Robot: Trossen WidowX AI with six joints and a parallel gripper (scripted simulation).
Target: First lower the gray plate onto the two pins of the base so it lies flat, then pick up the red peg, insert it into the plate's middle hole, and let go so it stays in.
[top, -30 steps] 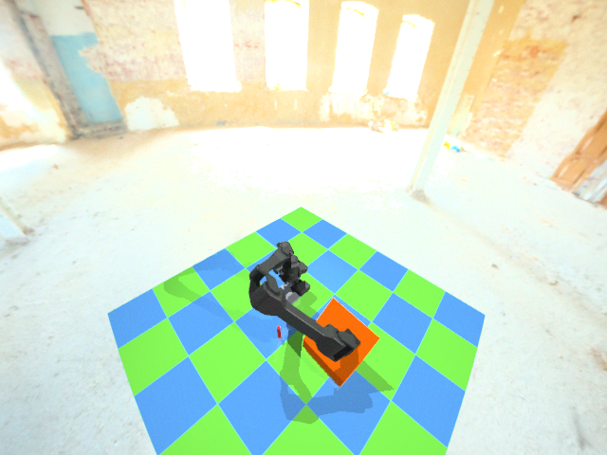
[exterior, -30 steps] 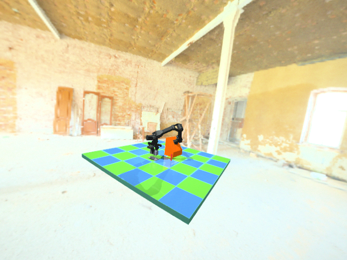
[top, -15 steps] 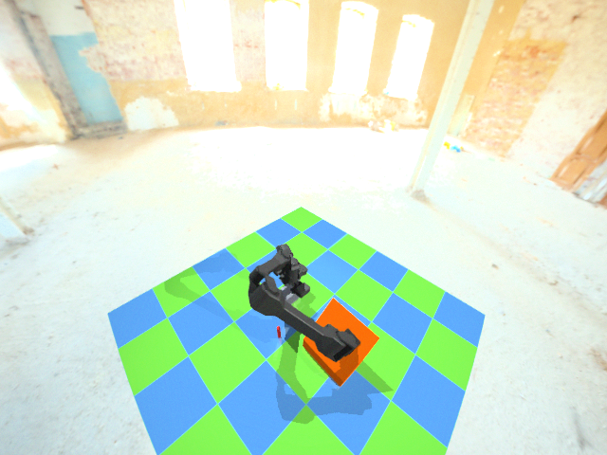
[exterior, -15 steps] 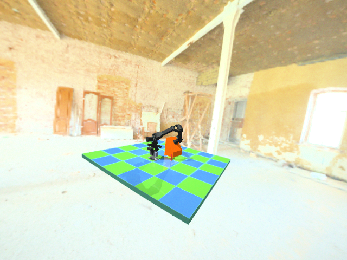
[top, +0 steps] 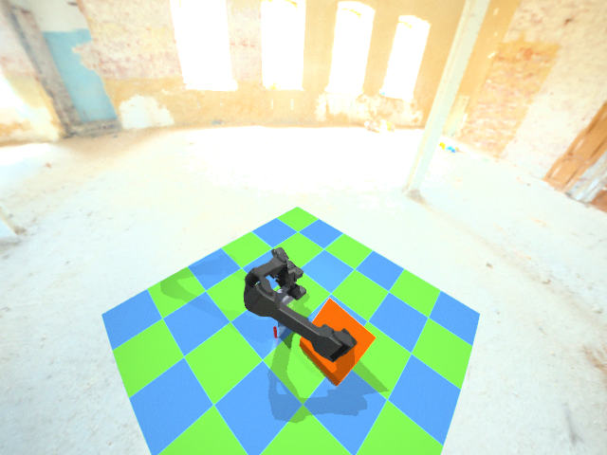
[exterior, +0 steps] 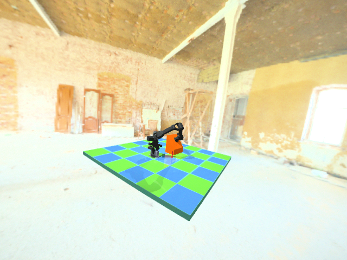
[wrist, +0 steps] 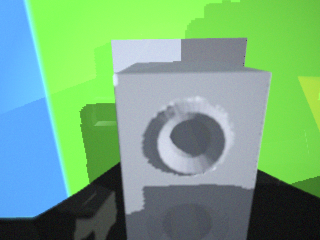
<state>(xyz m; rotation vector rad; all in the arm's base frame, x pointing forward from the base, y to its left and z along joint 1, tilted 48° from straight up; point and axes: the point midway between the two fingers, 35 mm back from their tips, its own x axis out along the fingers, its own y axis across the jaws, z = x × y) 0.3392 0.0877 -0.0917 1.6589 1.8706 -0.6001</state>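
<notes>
My gripper tip is now 2 cm above the gray base. Also, from my gripper tip: gray plate (3 cm above); red peg (13 cm behind, 15 cm to the left, 1 cm above).
</notes>
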